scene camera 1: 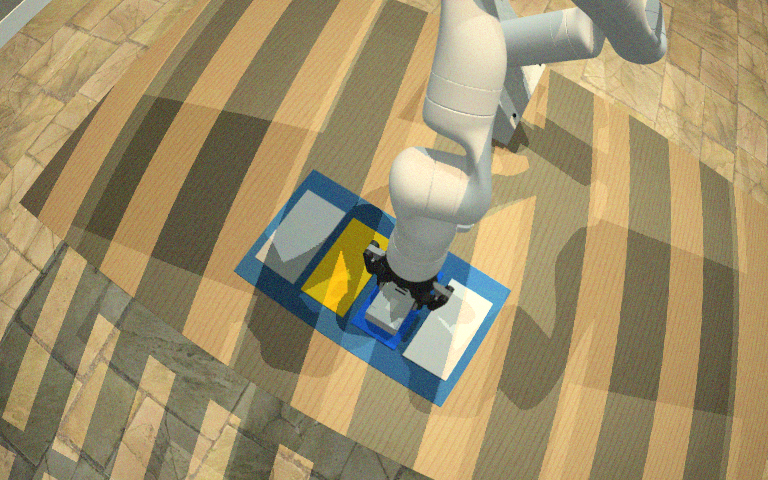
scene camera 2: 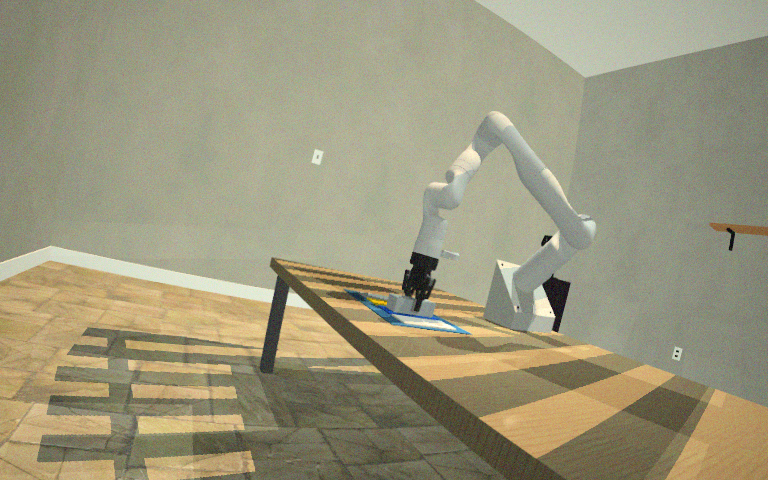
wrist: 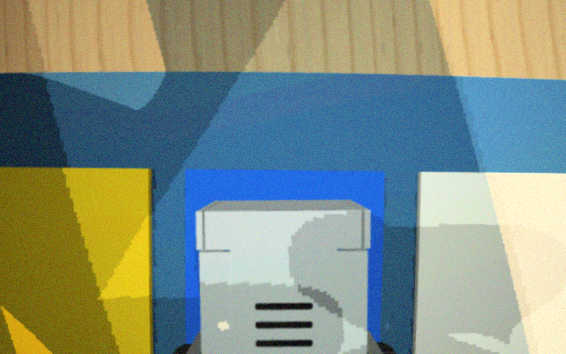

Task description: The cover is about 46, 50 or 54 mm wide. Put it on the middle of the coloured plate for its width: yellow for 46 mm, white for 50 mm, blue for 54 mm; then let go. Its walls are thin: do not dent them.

Labels:
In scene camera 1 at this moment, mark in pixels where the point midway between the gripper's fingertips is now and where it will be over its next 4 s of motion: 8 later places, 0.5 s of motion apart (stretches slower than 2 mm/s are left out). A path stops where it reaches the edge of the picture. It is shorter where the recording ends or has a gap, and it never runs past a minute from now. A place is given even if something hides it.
My gripper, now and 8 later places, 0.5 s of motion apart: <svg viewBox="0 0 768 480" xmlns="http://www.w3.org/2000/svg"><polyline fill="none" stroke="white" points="399,295 399,295 398,295 398,294 399,292 405,282 411,263 435,249 433,208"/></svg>

